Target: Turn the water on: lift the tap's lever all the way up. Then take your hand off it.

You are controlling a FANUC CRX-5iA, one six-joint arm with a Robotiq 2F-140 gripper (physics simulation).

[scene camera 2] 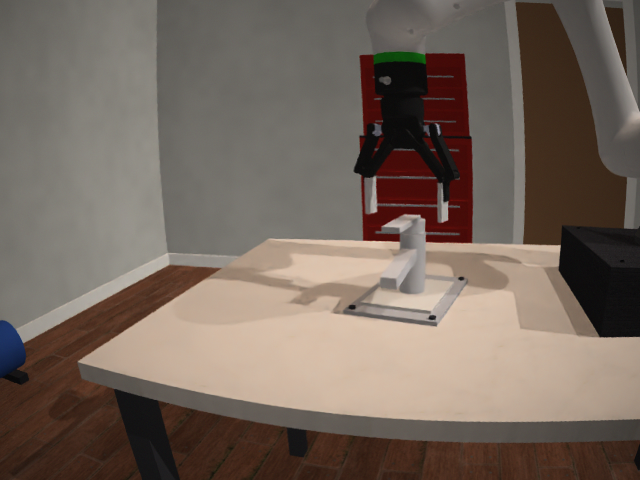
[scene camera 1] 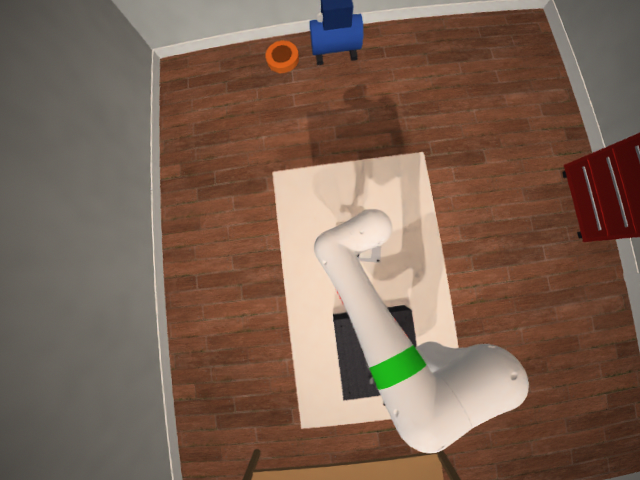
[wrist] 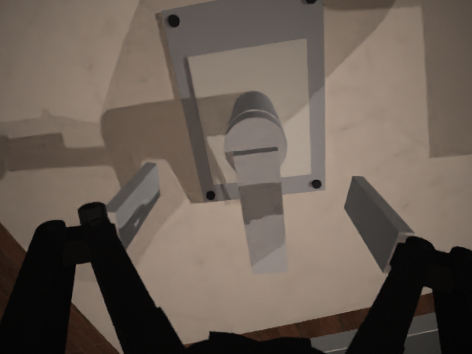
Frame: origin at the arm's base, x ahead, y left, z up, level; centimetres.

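Seen in the pictures: gripper, between the fingertips: (scene camera 2: 405, 216) (wrist: 253, 186).
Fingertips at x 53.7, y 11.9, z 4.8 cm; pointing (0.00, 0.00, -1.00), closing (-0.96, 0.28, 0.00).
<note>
A point is followed by its place in that frame.
The grey tap (scene camera 2: 413, 263) {y 13.4, x 51.9, z -3.1 cm} (wrist: 254, 107) {y 7.1, x 52.5, z 0.8 cm} stands upright on a flat rectangular base frame (scene camera 2: 392, 313) {y 20.2, x 53.7, z -10.0 cm} (wrist: 316, 125) {y 12.9, x 45.8, z -10.0 cm}. Its flat lever (scene camera 2: 399, 224) {y 18.5, x 53.1, z 4.7 cm} (wrist: 262, 215) {y 14.6, x 53.5, z 4.7 cm} sits on top of the column and lies about level, pointing the same way as the spout (scene camera 2: 399, 269) {y 19.1, x 52.9, z -2.6 cm} below it. My gripper (scene camera 2: 406, 206) {y 11.9, x 53.7, z 4.8 cm} (wrist: 253, 186) {y 11.9, x 53.7, z 4.8 cm} is open and empty and points down. Its fingertips are just above the lever's height, one to each side of it in the wrist view, and neither touches it. In scene camera 1 the arm hides the gripper and most of the tap.
The pale table (scene camera 1: 310, 361) {y 33.0, x -6.6, z -10.8 cm} (scene camera 2: 310, 372) {y 41.9, x 58.7, z -10.9 cm} carries a black box (scene camera 1: 356, 361) {y 11.3, x -1.1, z 0.3 cm} (scene camera 2: 599, 289) {y 17.9, x 17.9, z -4.2 cm} behind the tap. A red drawer cabinet (scene camera 1: 599, 196) (scene camera 2: 454, 170) stands beyond the table. A blue tank (scene camera 1: 337, 38) and an orange ring-shaped thing (scene camera 1: 281, 67) are on the floor by the wall.
</note>
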